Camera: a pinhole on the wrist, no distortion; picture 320 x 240 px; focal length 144.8 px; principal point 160.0 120.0 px. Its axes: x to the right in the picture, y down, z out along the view. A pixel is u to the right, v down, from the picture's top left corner.
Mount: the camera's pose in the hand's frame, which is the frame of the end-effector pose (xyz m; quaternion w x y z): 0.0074 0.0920 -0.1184 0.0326 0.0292 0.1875 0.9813
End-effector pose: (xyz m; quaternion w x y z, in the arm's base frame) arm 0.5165 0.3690 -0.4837 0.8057 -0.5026 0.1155 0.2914
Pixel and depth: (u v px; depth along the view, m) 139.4 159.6 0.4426
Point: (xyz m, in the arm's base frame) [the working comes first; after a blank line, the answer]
In the camera's frame: -0.0630 0.1210 0.4426

0.4765 0.7401 -0.4742
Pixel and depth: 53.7 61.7 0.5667
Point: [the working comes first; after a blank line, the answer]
In the camera's frame: -0.4160 -0.2282 0.5667

0.5832 0.9592 -0.9243
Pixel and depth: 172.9 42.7 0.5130
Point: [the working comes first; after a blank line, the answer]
In the camera's frame: 0.0457 -0.2739 0.5130

0.1840 0.7745 -0.7674
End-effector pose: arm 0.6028 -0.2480 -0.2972 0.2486 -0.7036 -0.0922 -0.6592
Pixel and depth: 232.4 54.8 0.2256
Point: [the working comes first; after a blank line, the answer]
In the camera's frame: 0.1128 -0.1016 0.2256

0.7717 -0.4421 -0.4426
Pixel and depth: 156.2 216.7 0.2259
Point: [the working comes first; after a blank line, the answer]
In the camera's frame: -0.0059 0.1509 0.2259

0.7503 -0.2125 -0.2856
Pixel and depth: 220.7 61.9 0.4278
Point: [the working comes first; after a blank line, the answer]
In the camera's frame: 0.1793 -0.1717 0.4278

0.9773 -0.4786 -0.5239
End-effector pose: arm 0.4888 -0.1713 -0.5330 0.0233 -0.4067 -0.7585 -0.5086
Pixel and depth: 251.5 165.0 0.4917
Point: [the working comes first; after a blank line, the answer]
In the camera's frame: 0.3107 0.1528 0.4917

0.9261 0.0111 -0.7381
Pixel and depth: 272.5 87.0 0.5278
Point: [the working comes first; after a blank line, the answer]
In the camera's frame: 0.4101 -0.1203 0.5278

1.1326 -0.0458 -0.5383
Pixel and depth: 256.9 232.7 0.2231
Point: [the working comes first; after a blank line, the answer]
In the camera's frame: 0.1493 0.1736 0.2231

0.6546 -0.1216 -0.6526
